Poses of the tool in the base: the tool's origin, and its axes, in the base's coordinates. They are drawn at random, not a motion.
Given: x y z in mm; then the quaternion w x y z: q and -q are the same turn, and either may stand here.
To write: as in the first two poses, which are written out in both.
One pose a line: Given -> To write
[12 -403 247 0.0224 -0.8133 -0.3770 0.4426] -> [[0.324 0.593 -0.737 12], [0.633 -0.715 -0.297 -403], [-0.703 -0.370 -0.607 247], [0 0 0 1]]
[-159 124 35 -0.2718 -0.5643 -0.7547 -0.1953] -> [[-0.215 0.746 0.631 -159], [0.958 0.287 -0.012 124], [-0.190 0.602 -0.776 35], [0 0 0 1]]
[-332 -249 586 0.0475 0.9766 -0.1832 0.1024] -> [[0.912 -0.368 0.183 -332], [-0.348 -0.928 -0.130 -249], [0.217 0.055 -0.975 586], [0 0 0 1]]
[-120 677 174 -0.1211 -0.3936 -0.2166 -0.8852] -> [[-0.661 -0.044 0.749 -120], [0.385 -0.877 0.288 677], [0.644 0.479 0.596 174], [0 0 0 1]]
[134 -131 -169 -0.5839 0.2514 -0.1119 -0.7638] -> [[-0.192 -0.948 -0.253 134], [0.836 -0.293 0.464 -131], [-0.515 -0.123 0.849 -169], [0 0 0 1]]
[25 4 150 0.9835 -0.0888 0.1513 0.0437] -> [[0.950 -0.113 0.290 25], [0.059 0.980 0.188 4], [-0.305 -0.161 0.938 150], [0 0 0 1]]
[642 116 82 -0.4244 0.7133 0.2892 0.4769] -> [[0.378 0.817 0.435 642], [0.008 -0.472 0.881 116], [0.926 -0.330 -0.185 82], [0 0 0 1]]
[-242 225 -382 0.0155 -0.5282 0.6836 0.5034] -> [[-0.442 -0.738 -0.511 -242], [-0.707 -0.065 0.705 225], [-0.553 0.672 -0.493 -382], [0 0 0 1]]
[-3 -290 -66 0.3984 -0.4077 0.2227 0.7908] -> [[-0.350 -0.812 -0.467 -3], [0.449 -0.583 0.677 -290], [-0.822 0.027 0.568 -66], [0 0 0 1]]
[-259 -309 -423 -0.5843 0.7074 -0.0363 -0.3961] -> [[0.684 -0.514 -0.518 -259], [0.412 -0.315 0.855 -309], [-0.603 -0.798 -0.003 -423], [0 0 0 1]]
